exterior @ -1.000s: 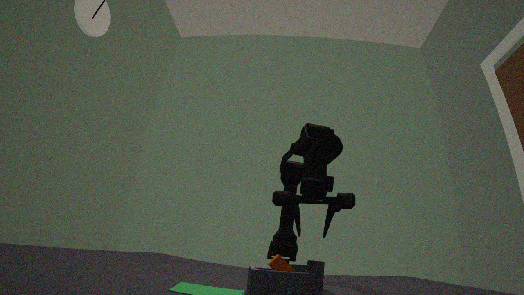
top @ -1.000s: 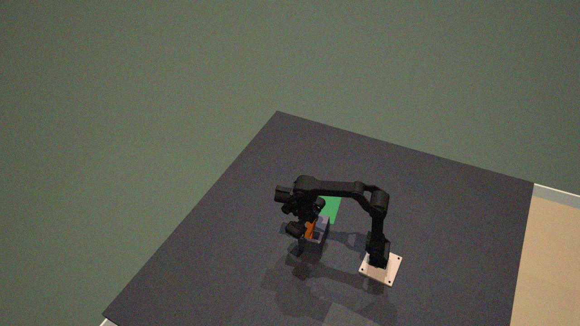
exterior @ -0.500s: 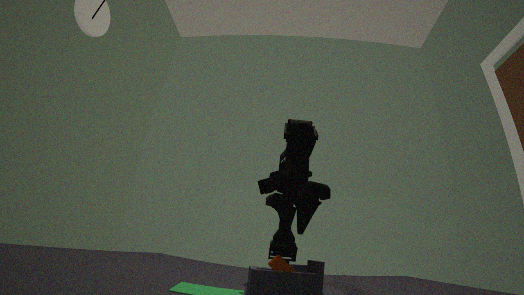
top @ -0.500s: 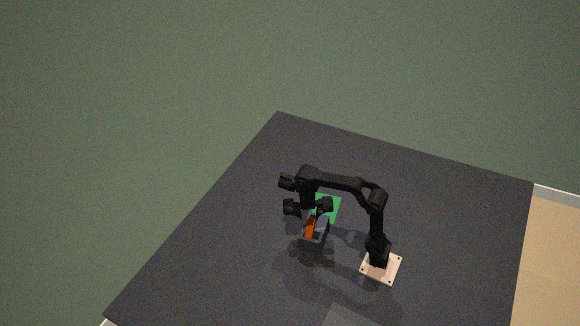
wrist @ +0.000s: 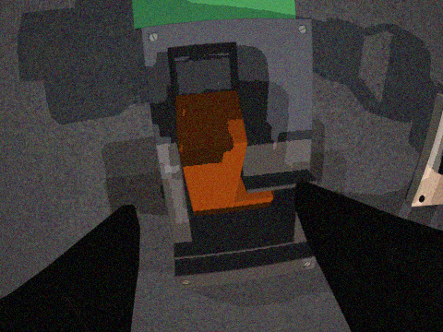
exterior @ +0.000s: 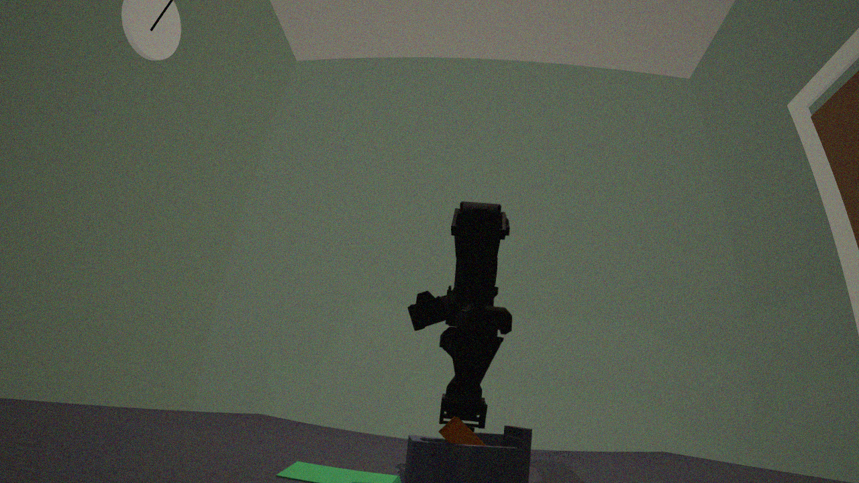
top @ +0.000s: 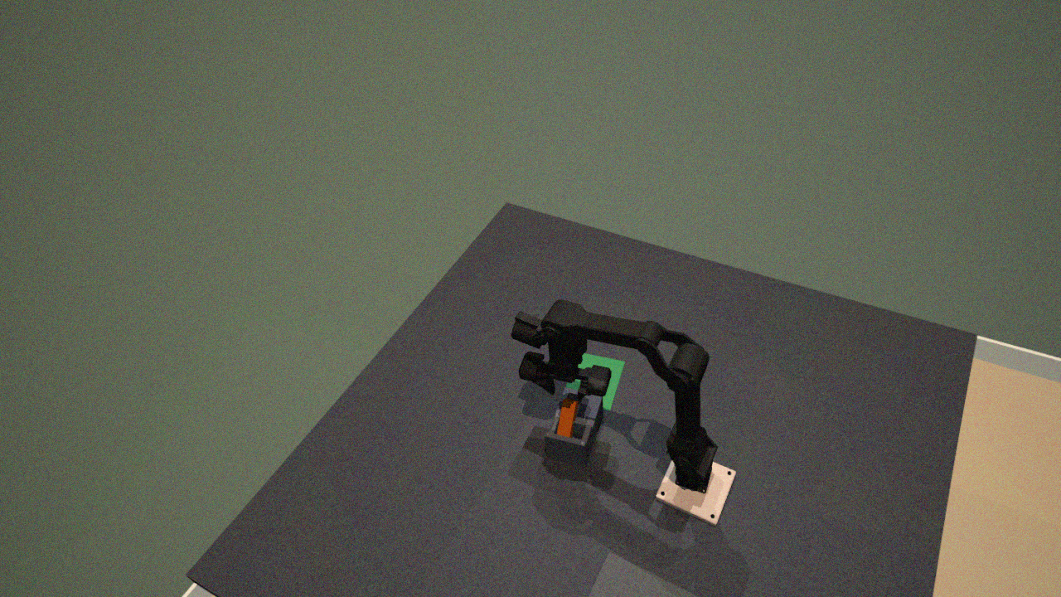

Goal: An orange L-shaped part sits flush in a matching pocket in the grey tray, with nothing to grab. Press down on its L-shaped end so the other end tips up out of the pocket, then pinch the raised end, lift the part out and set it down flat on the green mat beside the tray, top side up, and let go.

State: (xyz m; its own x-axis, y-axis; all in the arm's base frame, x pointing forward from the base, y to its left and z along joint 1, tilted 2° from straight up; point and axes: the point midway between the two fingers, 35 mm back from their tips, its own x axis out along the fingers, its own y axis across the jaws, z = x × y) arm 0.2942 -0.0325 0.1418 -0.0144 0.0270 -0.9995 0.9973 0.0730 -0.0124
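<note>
Now: gripper tip 90 mm above the orange L-shaped part, 30 mm to the right of it and 20 mm past it. The rest, counted from my gripper tip: green mat 150 mm to the right, 140 mm below, 10 mm behind.
</note>
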